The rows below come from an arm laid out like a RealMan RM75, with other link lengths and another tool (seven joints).
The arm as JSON. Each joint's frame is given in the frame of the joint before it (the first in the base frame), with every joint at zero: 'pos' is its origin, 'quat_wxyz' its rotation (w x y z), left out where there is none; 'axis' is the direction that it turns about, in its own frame. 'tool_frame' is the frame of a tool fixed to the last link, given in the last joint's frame.
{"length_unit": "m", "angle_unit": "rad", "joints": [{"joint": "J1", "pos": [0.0, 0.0, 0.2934], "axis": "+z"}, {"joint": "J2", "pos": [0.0, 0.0, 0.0], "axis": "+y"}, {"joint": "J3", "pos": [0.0, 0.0, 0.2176], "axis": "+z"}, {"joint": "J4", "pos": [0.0, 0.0, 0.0], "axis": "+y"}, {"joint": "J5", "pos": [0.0, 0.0, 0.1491], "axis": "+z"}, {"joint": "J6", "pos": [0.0, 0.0, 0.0], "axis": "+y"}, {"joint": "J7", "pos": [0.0, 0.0, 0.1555], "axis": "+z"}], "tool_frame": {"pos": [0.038, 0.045, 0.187], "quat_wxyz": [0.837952, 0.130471, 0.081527, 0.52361]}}
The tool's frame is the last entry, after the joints.
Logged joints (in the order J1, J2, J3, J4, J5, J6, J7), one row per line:
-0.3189, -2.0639, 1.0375, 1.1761, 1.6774, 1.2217, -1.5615
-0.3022, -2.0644, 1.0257, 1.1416, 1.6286, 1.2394, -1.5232
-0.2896, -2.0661, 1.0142, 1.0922, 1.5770, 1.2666, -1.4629
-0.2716, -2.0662, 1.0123, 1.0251, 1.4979, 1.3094, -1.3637
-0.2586, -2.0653, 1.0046, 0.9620, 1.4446, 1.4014, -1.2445
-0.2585, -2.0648, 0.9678, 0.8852, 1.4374, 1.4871, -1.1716
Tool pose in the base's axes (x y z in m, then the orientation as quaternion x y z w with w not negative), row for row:
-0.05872, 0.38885, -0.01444, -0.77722, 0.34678, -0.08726, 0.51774
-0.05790, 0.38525, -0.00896, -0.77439, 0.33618, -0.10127, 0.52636
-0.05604, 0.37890, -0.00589, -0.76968, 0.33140, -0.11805, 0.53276
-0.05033, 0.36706, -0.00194, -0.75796, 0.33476, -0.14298, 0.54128
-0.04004, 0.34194, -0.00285, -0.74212, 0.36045, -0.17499, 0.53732
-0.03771, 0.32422, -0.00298, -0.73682, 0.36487, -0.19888, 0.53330
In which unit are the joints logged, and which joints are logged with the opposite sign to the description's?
The joints are logged in radians. Opposite sign: none.
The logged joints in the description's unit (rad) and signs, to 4 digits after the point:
-0.3189, -2.0639, 1.0375, 1.1761, 1.6774, 1.2217, -1.5615
-0.3022, -2.0644, 1.0257, 1.1416, 1.6286, 1.2394, -1.5232
-0.2896, -2.0661, 1.0142, 1.0922, 1.5770, 1.2666, -1.4629
-0.2716, -2.0662, 1.0123, 1.0251, 1.4979, 1.3094, -1.3637
-0.2586, -2.0653, 1.0046, 0.9620, 1.4446, 1.4014, -1.2445
-0.2585, -2.0648, 0.9678, 0.8852, 1.4374, 1.4871, -1.1716

